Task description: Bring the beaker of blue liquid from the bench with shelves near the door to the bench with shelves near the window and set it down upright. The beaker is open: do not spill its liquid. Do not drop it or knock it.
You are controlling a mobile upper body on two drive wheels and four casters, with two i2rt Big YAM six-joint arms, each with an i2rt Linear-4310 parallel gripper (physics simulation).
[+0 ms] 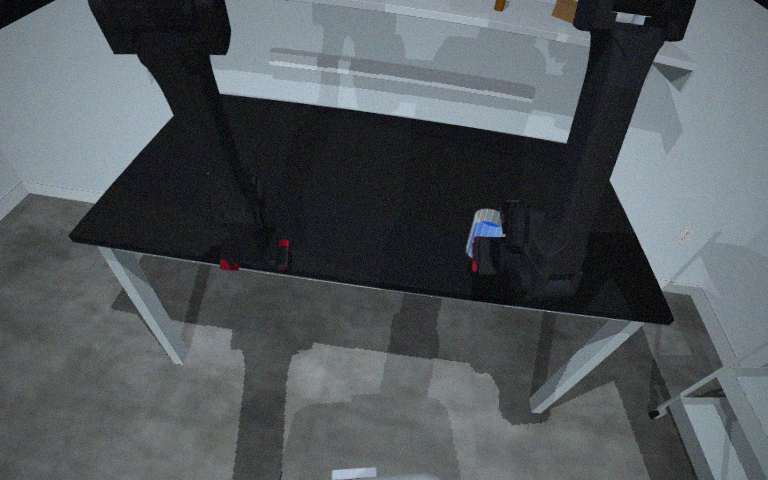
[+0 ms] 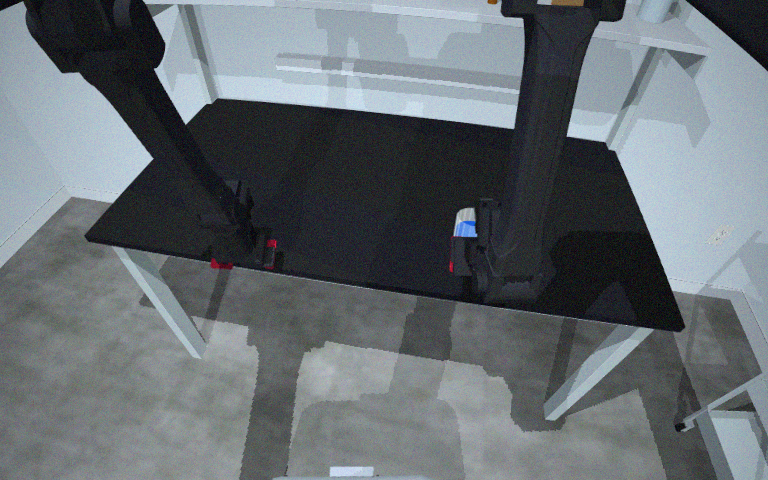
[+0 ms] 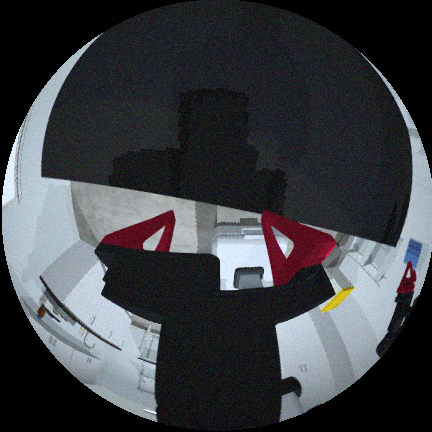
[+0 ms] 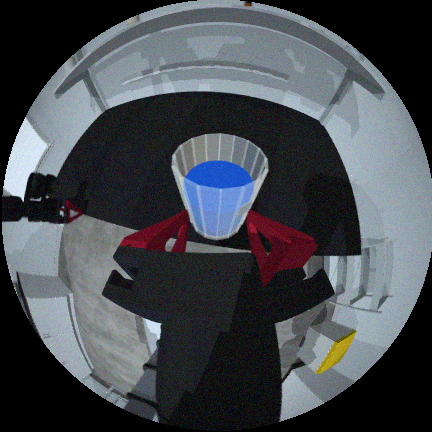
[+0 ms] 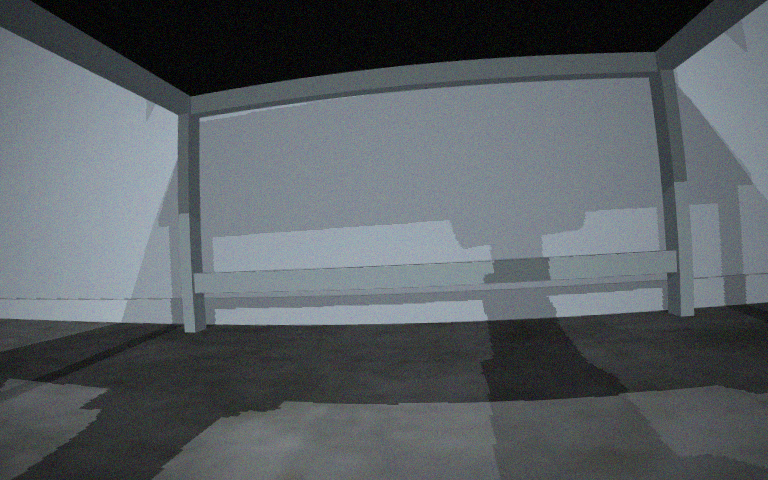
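The open clear beaker of blue liquid (image 1: pixel 485 229) (image 2: pixel 466 223) (image 4: pixel 217 200) is upright over the front right part of the black bench top (image 1: pixel 368 198) (image 2: pixel 362 198) (image 4: pixel 140 135). My right gripper (image 1: pixel 491 249) (image 4: pixel 217 214) is shut on the beaker, a red finger on each side; the liquid sits well below the rim. Whether the beaker's base touches the bench top is hidden. My left gripper (image 1: pixel 256 260) (image 2: pixel 246 259) (image 3: pixel 217 214) is open and empty by the bench's front edge at the left, well apart from the beaker. Which of the two benches this is, I cannot tell.
A shelf (image 1: pixel 430 16) (image 2: pixel 396 8) runs along the back above the bench, with an orange item (image 1: pixel 499 4) and a brown box (image 1: pixel 565 10). A white frame (image 1: pixel 688 441) (image 2: pixel 714 441) stands at the lower right. The bench legs (image 1: pixel 147 305) (image 5: pixel 682 249) stand on the floor below.
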